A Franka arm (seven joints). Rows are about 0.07 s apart.
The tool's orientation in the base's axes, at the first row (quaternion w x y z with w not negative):
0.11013, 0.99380, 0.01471, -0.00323
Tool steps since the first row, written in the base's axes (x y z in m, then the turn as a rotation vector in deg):
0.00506, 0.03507, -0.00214, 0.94, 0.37, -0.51
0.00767, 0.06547, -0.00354, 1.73, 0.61, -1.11
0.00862, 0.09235, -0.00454, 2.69, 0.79, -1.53
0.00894, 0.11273, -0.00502, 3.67, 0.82, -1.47
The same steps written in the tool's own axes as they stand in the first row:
0.00608, -0.03452, -0.00561, 0.96, -0.44, 0.41
0.00957, -0.06440, -0.01091, 1.76, -0.79, 0.94
0.01129, -0.09081, -0.01582, 2.73, -1.02, 1.31
0.01220, -0.11078, -0.01982, 3.71, -1.01, 1.24

